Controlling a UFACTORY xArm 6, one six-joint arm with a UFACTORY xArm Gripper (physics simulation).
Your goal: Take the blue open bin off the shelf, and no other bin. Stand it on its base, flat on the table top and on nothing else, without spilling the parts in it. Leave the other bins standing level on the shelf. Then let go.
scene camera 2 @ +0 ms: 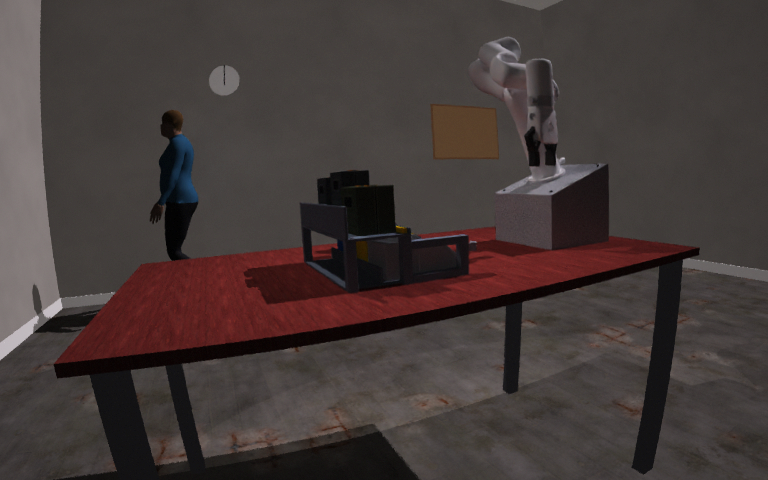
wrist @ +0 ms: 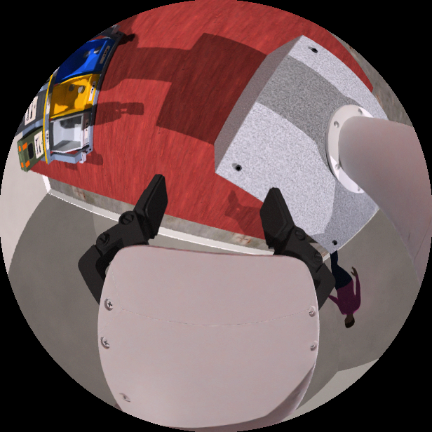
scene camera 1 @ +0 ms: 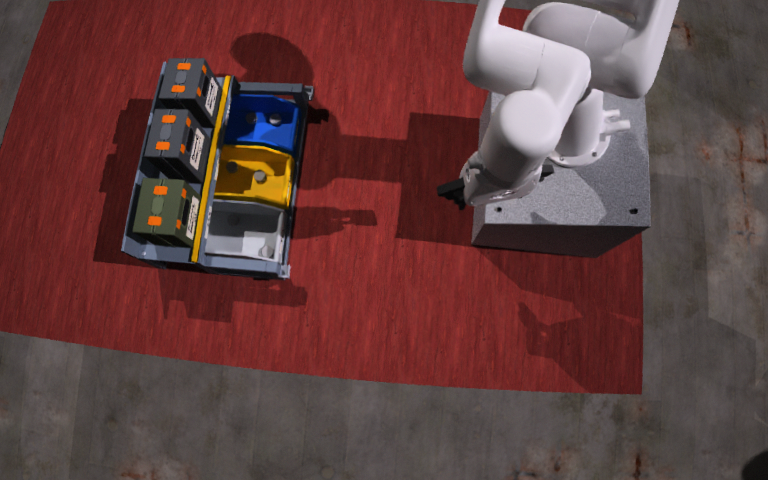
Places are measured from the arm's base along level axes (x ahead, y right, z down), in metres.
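Pixels of known places: gripper, between the fingertips: [scene camera 2: 542,165]; arm's base, origin of its link: [scene camera 2: 547,177] [scene camera 1: 573,133].
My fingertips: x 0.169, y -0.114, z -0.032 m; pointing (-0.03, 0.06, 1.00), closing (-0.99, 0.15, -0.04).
For each thing: its middle in the pictures, then the offset to it from my fingertips. Level surfaces: height alone.
- blue open bin, middle of its body: [scene camera 1: 254,125] dx +0.413, dy +0.235, dz +0.191 m
- yellow bin, middle of its body: [scene camera 1: 246,177] dx +0.427, dy +0.124, dz +0.191 m
- light grey bin, middle of its body: [scene camera 1: 237,232] [scene camera 2: 412,254] dx +0.442, dy +0.013, dz +0.191 m
- green case, middle of its body: [scene camera 1: 168,213] [scene camera 2: 367,208] dx +0.541, dy +0.025, dz +0.084 m
- red table, height of its surface: dz +0.234 m
The blue open bin [scene camera 1: 266,137] [wrist: 75,65] stands in the lower tier of the grey shelf [scene camera 1: 243,269] [scene camera 2: 351,266], at the end of a row, with small grey round parts in it. Beside it stand the yellow bin [scene camera 1: 275,191] [wrist: 61,104] and then the light grey bin [scene camera 1: 223,244] [wrist: 65,136], both level and holding grey parts. My gripper [scene camera 2: 542,164] [wrist: 216,192] is open and empty, pointing down high above the table, near the pedestal and well apart from the shelf. In scene camera 1 the arm hides part of it.
Two dark cases [scene camera 1: 181,77] [scene camera 1: 168,133] and a green case [scene camera 1: 148,206] [scene camera 2: 368,209] stand on the shelf's upper tier, behind a yellow-edged rail. The arm's grey pedestal [scene camera 1: 600,198] [scene camera 2: 523,220] [wrist: 280,145] stands on the red table [scene camera 1: 368,316] [scene camera 2: 198,305], across from the shelf's open bin side.
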